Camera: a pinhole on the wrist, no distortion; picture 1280 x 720 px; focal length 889.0 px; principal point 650.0 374.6 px. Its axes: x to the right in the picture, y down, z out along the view. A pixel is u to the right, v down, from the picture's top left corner.
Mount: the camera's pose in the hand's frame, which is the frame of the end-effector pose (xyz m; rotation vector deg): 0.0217 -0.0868 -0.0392 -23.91 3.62 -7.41
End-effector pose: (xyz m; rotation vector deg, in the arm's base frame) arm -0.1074 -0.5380 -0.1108 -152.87 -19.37 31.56
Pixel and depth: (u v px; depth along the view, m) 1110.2 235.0 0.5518
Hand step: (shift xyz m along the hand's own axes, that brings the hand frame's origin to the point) 0.3431 0.0159 0.4897
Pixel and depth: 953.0 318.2 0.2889
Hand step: 0.1424 -0.0015 0.2285
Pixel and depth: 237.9 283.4 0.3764
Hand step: -0.1223 0.0528 0.3260
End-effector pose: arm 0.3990 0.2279 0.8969 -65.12 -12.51 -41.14
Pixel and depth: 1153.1 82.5 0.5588
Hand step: 0.3631 -0.0734 0.5346
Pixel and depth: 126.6 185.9 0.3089
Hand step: -0.1386 0.0024 0.2757
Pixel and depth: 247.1 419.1 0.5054
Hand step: -0.1579 0.1699 0.4195
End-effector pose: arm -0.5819 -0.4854 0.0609 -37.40 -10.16 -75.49
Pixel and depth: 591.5 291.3 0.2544
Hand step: 0.0248 -0.0044 0.2032
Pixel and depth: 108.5 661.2 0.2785
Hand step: -0.1117 0.1294 0.1841
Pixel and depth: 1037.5 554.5 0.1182
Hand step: 0.0857 -0.0250 0.0571
